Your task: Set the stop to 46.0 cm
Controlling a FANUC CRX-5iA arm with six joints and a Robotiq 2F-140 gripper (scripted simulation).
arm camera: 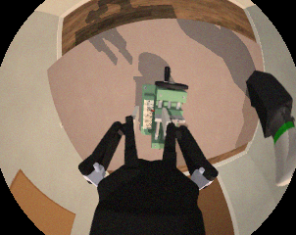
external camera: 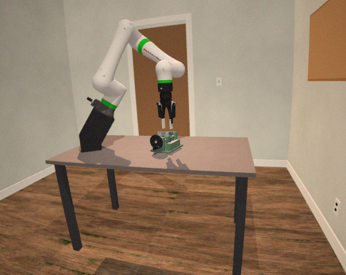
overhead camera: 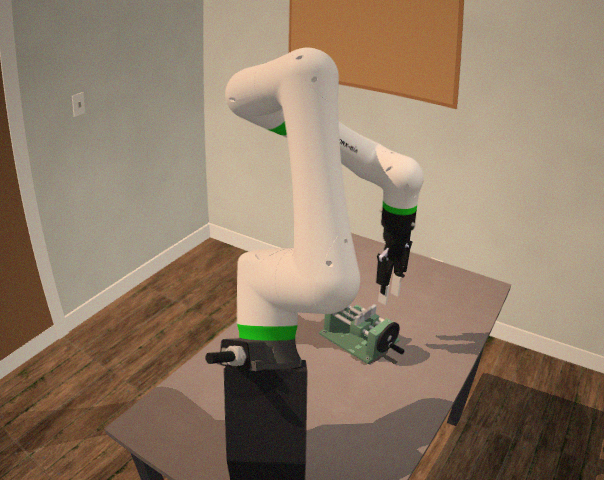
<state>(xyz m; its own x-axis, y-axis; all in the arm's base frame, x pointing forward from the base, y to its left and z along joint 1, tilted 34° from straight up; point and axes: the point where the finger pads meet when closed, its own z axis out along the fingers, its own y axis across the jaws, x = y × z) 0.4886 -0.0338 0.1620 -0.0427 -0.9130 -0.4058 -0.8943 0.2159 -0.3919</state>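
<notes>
My gripper is now 14 cm above the black handwheel, 7 cm to the left of it and 5 cm past it. Also, from my hand: green stop fixture 10 cm below, 4 cm to the left, 4 cm behind.
</notes>
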